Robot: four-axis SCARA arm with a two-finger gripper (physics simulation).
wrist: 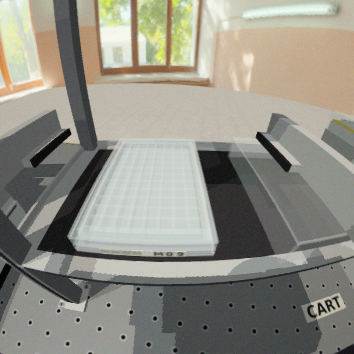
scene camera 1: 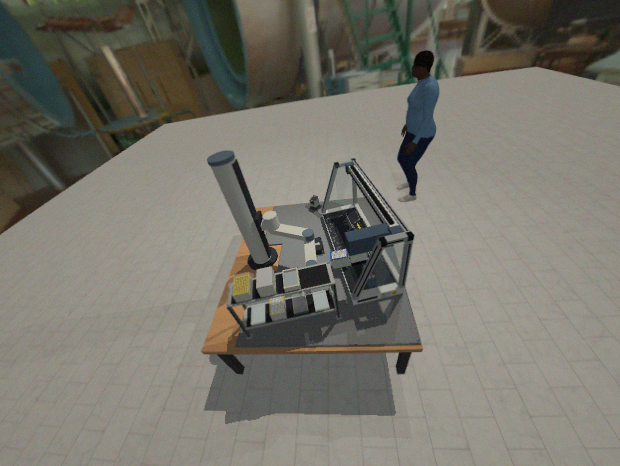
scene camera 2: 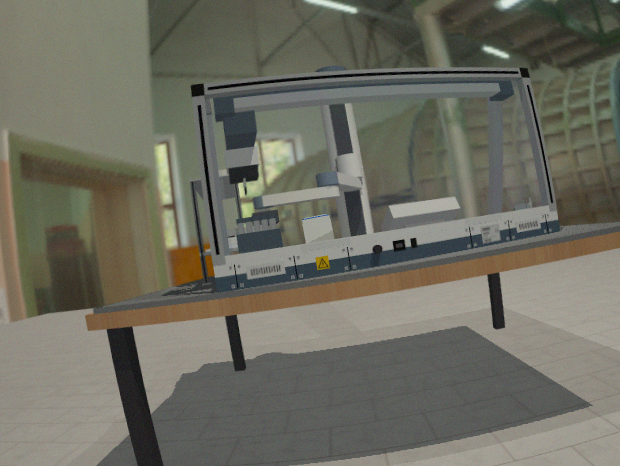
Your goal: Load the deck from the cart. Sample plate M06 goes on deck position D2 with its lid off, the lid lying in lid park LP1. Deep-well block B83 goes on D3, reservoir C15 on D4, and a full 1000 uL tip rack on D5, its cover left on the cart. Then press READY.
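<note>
My gripper (wrist: 161,118) is open and empty in the wrist view, its two black-padded fingers wide apart. A pale lidded plate marked M09 (wrist: 145,192) (scene camera 1: 320,300) lies flat on the cart's lower shelf, seen between and below the fingers. A clear-walled item (wrist: 295,210) lies to its right, partly behind the right finger. The cart (scene camera 1: 334,300) also holds a yellow tip rack (scene camera 1: 241,284), a tall pale block (scene camera 1: 265,281) and a light plate-like item (scene camera 1: 290,279) on its upper shelf. Their labels are unreadable. M06, B83 and C15 cannot be told apart here.
The framed deck machine (scene camera 1: 373,192) (scene camera 2: 360,80) stands beside the cart, with its dark blue head (scene camera 1: 366,239) over the deck. A blue-rimmed pale box (scene camera 1: 339,257) (scene camera 2: 317,228) stands near the arm's end. A cart post (wrist: 74,75) rises at the left in the wrist view.
</note>
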